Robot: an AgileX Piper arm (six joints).
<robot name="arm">
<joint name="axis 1" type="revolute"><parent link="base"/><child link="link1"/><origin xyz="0 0 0.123"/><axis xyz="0 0 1"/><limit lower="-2.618" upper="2.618"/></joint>
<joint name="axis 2" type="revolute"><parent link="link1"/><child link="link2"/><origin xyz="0 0 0"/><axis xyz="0 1 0"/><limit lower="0" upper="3.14"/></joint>
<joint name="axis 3" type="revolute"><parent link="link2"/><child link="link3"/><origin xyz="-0.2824 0 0.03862"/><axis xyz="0 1 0"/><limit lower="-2.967" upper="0"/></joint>
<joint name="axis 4" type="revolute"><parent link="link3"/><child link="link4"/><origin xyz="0.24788 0 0.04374"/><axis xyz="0.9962 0 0.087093"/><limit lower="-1.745" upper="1.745"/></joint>
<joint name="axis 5" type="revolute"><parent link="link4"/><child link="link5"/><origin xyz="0 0 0"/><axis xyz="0 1 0"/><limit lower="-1.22" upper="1.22"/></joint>
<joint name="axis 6" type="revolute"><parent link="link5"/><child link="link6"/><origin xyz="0.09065 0 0.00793"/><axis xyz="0.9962 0 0.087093"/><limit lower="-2.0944" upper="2.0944"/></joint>
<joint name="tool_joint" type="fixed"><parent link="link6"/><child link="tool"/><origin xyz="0 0 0" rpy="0 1.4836 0"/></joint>
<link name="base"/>
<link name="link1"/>
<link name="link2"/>
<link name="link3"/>
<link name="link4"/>
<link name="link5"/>
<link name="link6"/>
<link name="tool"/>
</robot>
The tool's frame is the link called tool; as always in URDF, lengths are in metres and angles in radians.
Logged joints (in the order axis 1, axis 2, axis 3, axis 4, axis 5, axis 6), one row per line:
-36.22 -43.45 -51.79 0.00 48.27 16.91
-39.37 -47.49 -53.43 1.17 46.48 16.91
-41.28 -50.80 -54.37 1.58 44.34 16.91
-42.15 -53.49 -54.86 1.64 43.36 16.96
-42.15 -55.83 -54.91 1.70 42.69 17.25
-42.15 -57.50 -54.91 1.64 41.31 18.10
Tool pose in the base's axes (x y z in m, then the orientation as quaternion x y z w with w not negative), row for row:
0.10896 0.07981 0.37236 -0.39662 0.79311 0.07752 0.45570
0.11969 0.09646 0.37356 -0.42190 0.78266 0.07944 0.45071
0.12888 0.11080 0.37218 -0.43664 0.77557 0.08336 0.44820
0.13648 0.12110 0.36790 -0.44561 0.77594 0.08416 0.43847
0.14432 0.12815 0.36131 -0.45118 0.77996 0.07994 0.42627
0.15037 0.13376 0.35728 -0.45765 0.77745 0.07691 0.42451
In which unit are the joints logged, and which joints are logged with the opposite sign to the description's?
The joints are logged in degrees. Opposite sign: axis 1, axis 2, axis 4, axis 6.
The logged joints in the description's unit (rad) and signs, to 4 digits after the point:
0.6322 0.7583 -0.9039 0.0000 0.8425 -0.2951
0.6871 0.8289 -0.9325 -0.0204 0.8112 -0.2951
0.7205 0.8866 -0.9489 -0.0276 0.7739 -0.2951
0.7357 0.9336 -0.9575 -0.0286 0.7568 -0.2960
0.7357 0.9744 -0.9584 -0.0297 0.7451 -0.3011
0.7357 1.0036 -0.9584 -0.0286 0.7210 -0.3159

